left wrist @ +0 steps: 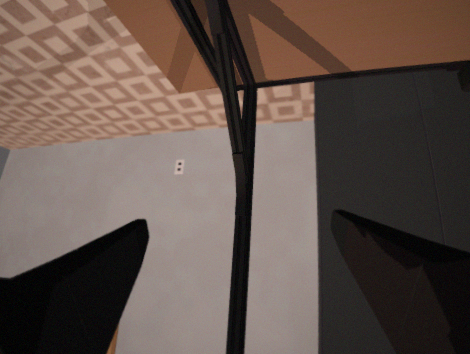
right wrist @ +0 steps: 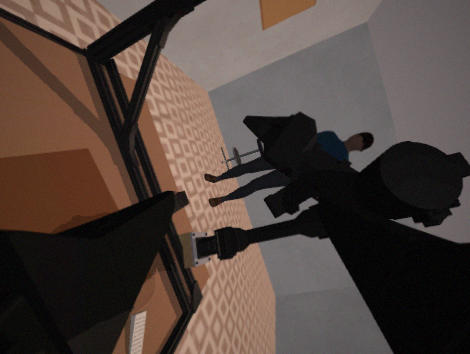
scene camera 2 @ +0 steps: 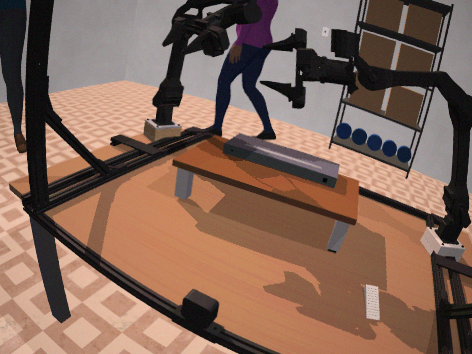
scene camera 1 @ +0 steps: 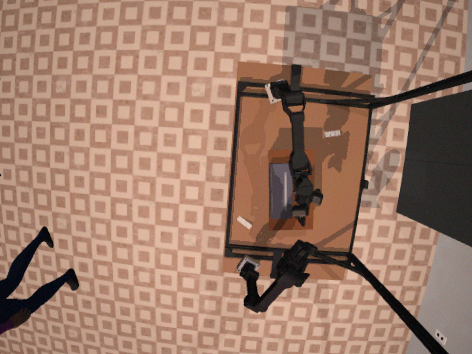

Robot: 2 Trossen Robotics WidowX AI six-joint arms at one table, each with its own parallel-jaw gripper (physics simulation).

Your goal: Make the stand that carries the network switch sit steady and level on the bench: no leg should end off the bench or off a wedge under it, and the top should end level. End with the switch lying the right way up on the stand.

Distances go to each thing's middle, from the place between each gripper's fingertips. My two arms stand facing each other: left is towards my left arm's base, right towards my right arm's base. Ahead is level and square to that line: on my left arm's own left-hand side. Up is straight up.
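The dark grey network switch [scene camera 2: 256,150] is where I begin: my left hand is 170 mm short of it, 270 mm to the left of it and 230 mm above it. As for the brown wooden stand [scene camera 2: 207,159], counted from my left hand it is 280 mm to the right, 110 mm ahead and 290 mm below.
Counted from my right hand, the dark grey network switch is 90 mm ahead, 70 mm to the right and 230 mm below. The brown wooden stand, again counted from my right hand, is 30 mm ahead, 80 mm to the right and 290 mm below. By its middle, the brown wooden stand is nearer to my right hand than to my left hand.
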